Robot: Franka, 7 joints.
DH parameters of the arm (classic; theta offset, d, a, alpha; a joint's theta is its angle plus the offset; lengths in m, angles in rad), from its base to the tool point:
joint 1: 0 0.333 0 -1.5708
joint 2: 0 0 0 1.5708
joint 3: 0 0.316 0.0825 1.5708
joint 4: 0 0 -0.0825 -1.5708
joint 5: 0 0.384 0 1.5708
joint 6: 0 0 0.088 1.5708
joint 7: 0 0.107 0 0
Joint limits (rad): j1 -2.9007..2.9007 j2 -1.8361..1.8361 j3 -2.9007..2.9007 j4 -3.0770..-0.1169 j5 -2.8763..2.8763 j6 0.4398..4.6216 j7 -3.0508..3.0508
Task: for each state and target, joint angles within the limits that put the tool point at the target. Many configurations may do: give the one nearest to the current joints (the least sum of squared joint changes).
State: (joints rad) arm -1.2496 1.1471 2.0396 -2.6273 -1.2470 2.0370 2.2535
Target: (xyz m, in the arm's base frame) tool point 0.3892 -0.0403 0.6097
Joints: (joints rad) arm -1.7485 1.5222 2.3014 -2.3971 -1.2485 2.0339 2.2535
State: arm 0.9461 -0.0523 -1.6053 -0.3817 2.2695 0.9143 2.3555
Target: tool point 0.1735 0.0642 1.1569
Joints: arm 1.1390 0.0894 -1.5089 -0.3783 2.4630 1.8592 2.3555
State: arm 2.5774 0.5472 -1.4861 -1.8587 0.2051 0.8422 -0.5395
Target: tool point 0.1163 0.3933 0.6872
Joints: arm 2.7486 0.5761 -1.9591 -1.4118 0.0695 0.6390 -0.5395
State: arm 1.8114 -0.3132 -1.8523 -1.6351 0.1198 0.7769 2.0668
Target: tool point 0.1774 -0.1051 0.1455
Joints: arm 1.7297 -0.8419 -2.4676 -2.4862 -0.1321 0.9259 2.0668
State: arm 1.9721 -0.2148 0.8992 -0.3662 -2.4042 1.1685 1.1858
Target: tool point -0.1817 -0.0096 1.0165
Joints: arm 2.0476 -0.1921 1.1145 -0.8564 -2.1530 0.5686 1.1858
